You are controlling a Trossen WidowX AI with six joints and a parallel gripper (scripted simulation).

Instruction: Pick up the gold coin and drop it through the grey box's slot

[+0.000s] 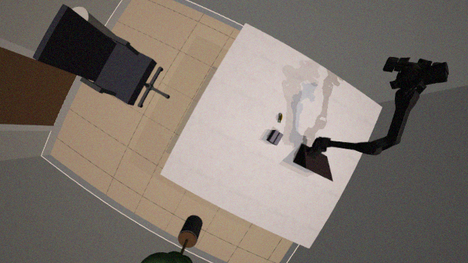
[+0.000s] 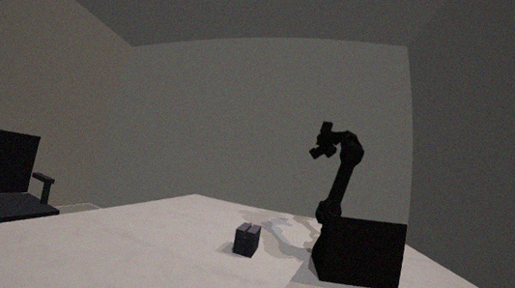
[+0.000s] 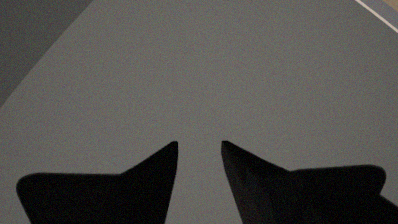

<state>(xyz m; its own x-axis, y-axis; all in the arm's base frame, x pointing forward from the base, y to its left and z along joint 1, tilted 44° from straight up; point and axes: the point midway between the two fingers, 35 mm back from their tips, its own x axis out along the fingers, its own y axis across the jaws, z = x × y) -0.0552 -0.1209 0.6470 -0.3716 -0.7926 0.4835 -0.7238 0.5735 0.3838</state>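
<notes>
My gripper tip is 36 cm short of the gold coin, 43 cm to the right of it and 42 cm above it.
</notes>
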